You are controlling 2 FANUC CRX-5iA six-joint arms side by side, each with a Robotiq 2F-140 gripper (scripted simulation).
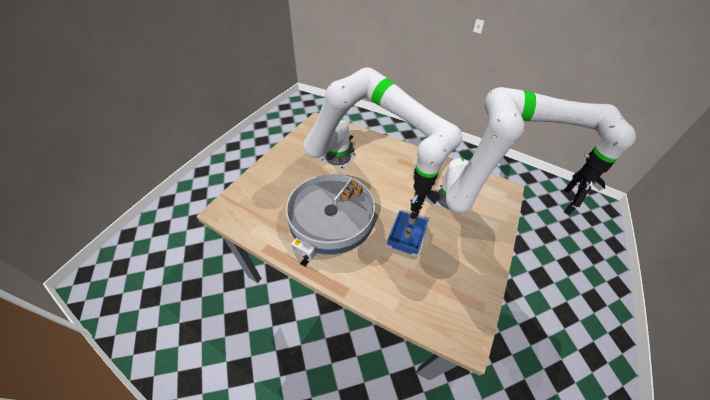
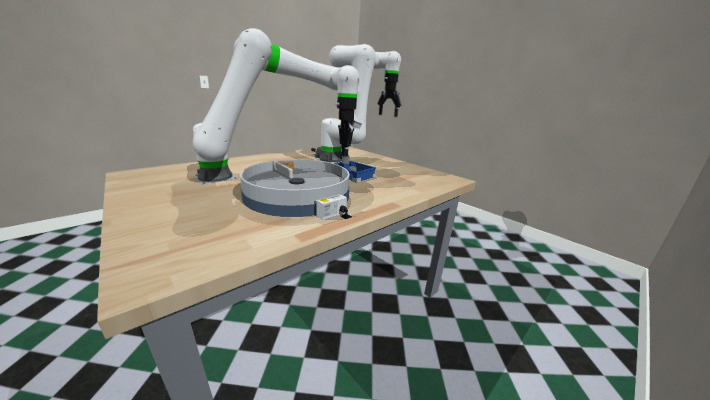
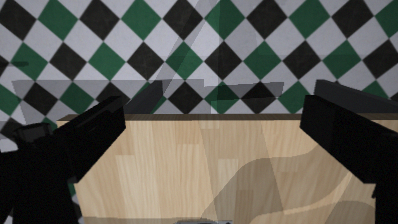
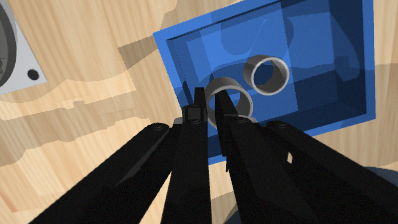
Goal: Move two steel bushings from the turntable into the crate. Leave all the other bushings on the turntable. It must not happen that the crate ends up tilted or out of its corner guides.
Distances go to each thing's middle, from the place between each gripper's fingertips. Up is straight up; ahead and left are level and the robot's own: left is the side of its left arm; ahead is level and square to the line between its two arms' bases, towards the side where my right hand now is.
I see the blue crate point(image 1: 397, 241) 60 mm ahead of my right hand and 80 mm below it. Round my right hand: turntable point(image 1: 345, 219) 140 mm ahead, 370 mm to the right, 50 mm below.
I see the blue crate 620 mm to the right of my left hand point(image 1: 566, 202), 320 mm ahead of it and 250 mm below it. Also, from my left hand: turntable 990 mm to the right, 400 mm ahead, 220 mm below.
